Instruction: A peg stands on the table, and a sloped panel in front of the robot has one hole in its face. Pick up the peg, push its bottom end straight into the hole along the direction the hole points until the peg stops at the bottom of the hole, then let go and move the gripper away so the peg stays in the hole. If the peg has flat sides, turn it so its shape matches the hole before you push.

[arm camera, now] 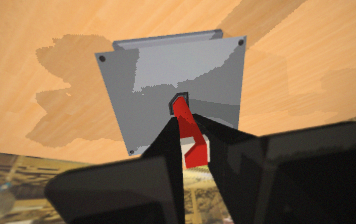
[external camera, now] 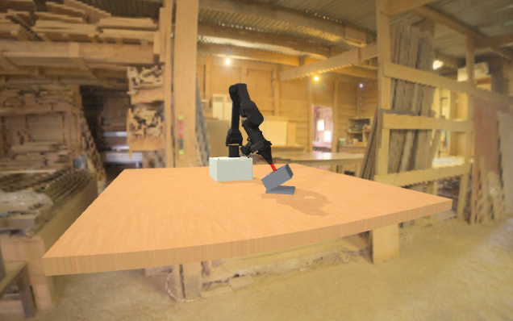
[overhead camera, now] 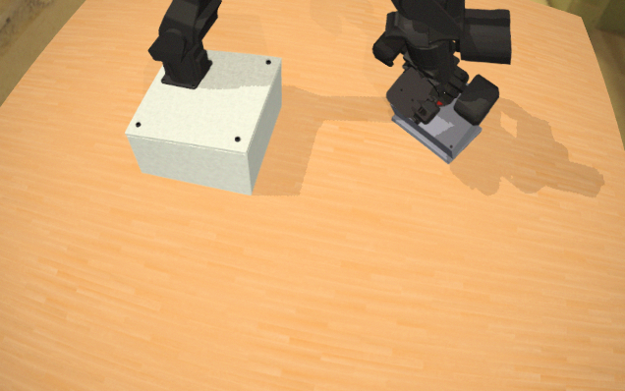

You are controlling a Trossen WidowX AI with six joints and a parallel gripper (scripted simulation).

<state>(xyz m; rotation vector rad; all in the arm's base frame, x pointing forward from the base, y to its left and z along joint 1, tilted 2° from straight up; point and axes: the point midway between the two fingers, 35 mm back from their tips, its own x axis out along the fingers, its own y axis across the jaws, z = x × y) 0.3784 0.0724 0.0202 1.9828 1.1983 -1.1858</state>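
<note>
The red peg is 2 cm above my gripper tip and 1 cm to the right of it. From my gripper tip the other things lie so: grey foot plate: 11 cm below, 4 cm to the left, 2 cm ahead; grey sloped panel: 5 cm below, 3 cm to the left, 1 cm ahead.
</note>
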